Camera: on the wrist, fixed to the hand. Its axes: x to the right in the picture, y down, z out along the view.
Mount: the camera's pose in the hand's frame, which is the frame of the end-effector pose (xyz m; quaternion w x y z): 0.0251 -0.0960 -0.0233 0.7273 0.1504 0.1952 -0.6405
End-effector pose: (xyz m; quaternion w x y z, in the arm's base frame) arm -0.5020 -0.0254 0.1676 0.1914 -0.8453 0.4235 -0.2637
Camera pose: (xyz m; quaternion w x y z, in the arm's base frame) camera -0.4445 0.0063 0.2456 0.0148 -0.8058 -0.2357 -0.5431
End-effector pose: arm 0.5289 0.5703 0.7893 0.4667 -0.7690 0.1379 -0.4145
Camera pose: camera 0.5098 0.5917 0.8871 0.1627 -0.4965 -0.3635 -0.7713
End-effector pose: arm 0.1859 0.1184 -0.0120 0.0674 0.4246 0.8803 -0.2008
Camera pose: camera 0.0969 0.0924 0.0304 0.3153 0.2057 -0.8952 0.2387
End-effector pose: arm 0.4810 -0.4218 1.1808 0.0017 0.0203 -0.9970 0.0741
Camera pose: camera 0.4598 -0.5142 1.2182 0.2403 0.6392 -0.7007 0.2067
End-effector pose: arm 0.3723 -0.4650 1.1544 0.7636 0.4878 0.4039 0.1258
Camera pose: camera 0.3518 -0.4826 1.0561 0.4838 0.1864 0.7742 -0.3631
